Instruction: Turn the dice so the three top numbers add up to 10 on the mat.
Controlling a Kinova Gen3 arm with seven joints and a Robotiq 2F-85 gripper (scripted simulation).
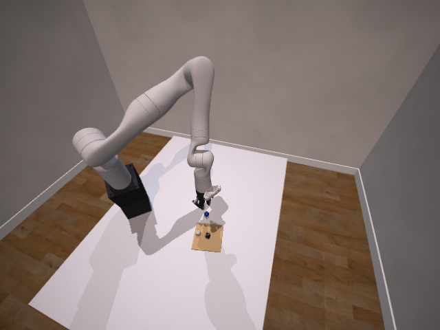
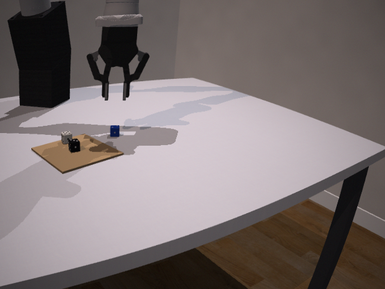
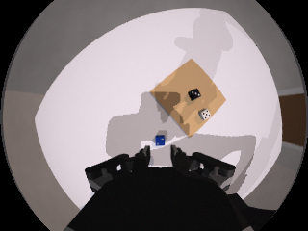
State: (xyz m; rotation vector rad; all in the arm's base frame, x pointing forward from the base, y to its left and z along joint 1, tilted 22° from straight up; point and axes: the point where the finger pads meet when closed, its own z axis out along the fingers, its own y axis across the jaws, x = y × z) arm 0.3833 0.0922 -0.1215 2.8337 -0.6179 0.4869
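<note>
The blue die lies 90 mm below my hand. Also, from my hand: white die 120 mm to the right, 80 mm below; then tan mat 110 mm to the right, 100 mm below, 50 mm ahead; then black die 110 mm to the right, 80 mm below, 50 mm ahead.
</note>
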